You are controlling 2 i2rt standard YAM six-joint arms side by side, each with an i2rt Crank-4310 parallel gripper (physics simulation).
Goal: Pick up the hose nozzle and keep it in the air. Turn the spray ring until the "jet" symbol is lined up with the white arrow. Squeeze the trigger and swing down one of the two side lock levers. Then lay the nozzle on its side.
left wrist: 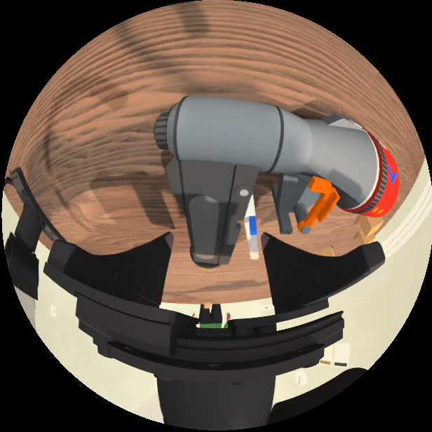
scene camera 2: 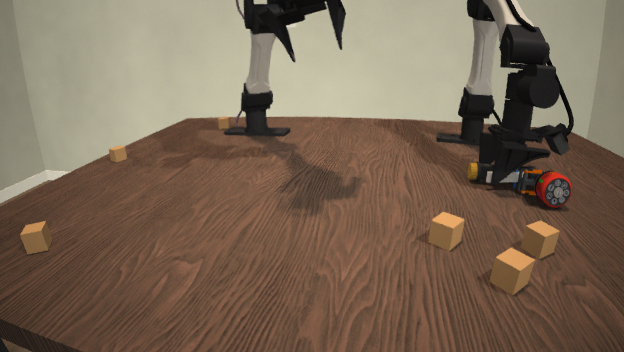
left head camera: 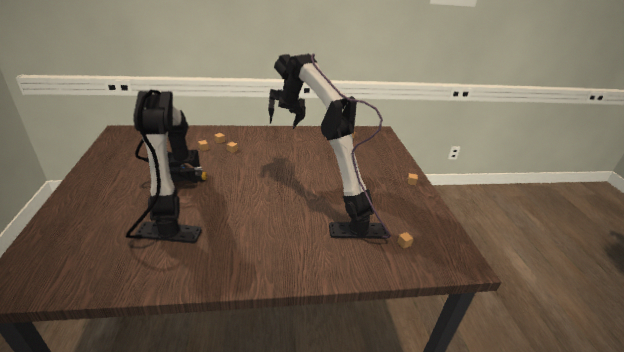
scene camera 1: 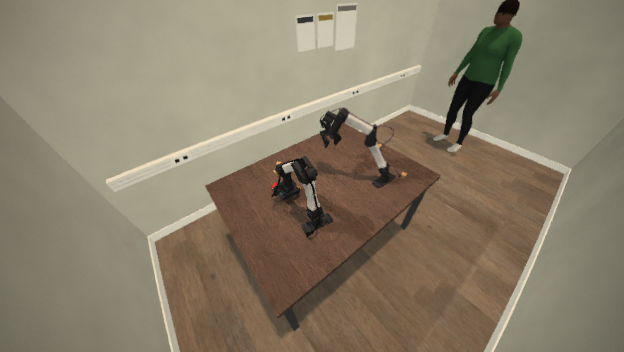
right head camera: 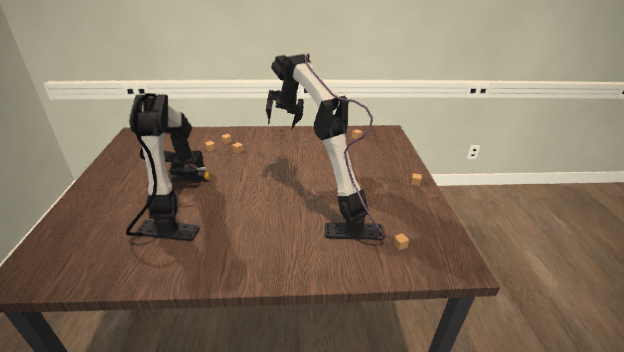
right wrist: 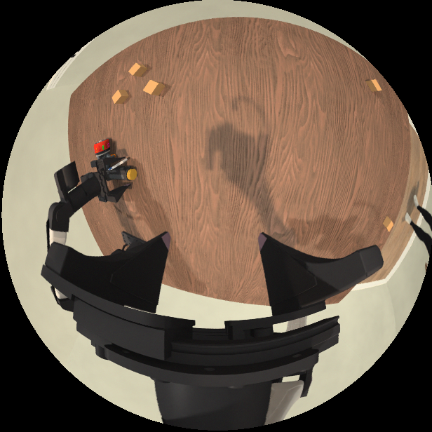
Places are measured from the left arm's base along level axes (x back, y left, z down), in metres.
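Pixels of known places: left gripper, fingertip midpoint: (scene camera 2: 486, 177) (left head camera: 197, 176) (scene camera 1: 294, 190) (right head camera: 201, 176); right gripper, fingertip midpoint: (scene camera 2: 317, 55) (left head camera: 281, 125) (scene camera 1: 329, 147) (right head camera: 280, 126); left arm's base, origin of the base link: (scene camera 2: 470, 142) (left head camera: 169, 233) (scene camera 1: 317, 223) (right head camera: 168, 231); right arm's base, origin of the base link: (scene camera 2: 257, 132) (left head camera: 358, 231) (scene camera 1: 383, 180) (right head camera: 353, 231).
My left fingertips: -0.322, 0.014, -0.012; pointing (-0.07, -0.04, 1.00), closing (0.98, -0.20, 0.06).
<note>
Ahead of a thing's pixels: the offset from my left fingertips to its top centre, as dx, dy, dz. Level surfaces: height alone.
The grey hose nozzle (left wrist: 235, 132) lies on its side on the table. Its red spray ring @[-0.077, +0.114, -0.050] (left wrist: 389, 187) (scene camera 2: 541, 192) (right wrist: 102, 146) is at the right end in the left wrist view and bears a blue mark. The jet symbol and white arrow cannot be made out. An orange lock lever (left wrist: 325, 200) and the white trigger (left wrist: 253, 241) show beside the handle (left wrist: 204, 220). My left gripper (left wrist: 216, 234) is open at the nozzle, with handle end and trigger between its fingertips in that view. My right gripper (left head camera: 283, 124) (right head camera: 281, 124) (scene camera 2: 317, 54) (right wrist: 213, 234) is open and empty, high above the table.
Three orange cubes @[-0.252, -0.078, -0.022] (scene camera 2: 446, 231) @[-0.244, +0.055, -0.022] (scene camera 2: 540, 239) @[-0.329, +0.004, -0.022] (scene camera 2: 511, 271) lie near the spray ring. Other cubes @[-0.491, -0.633, -0.022] (scene camera 2: 36, 237) @[-0.115, -0.890, -0.022] (scene camera 2: 117, 153) @[+0.269, -0.797, -0.022] (scene camera 2: 223, 122) lie at the left in scene camera 2. A person (scene camera 1: 492, 57) in green stands beyond the table @[dz +0.012] (scene camera 1: 280, 270).
</note>
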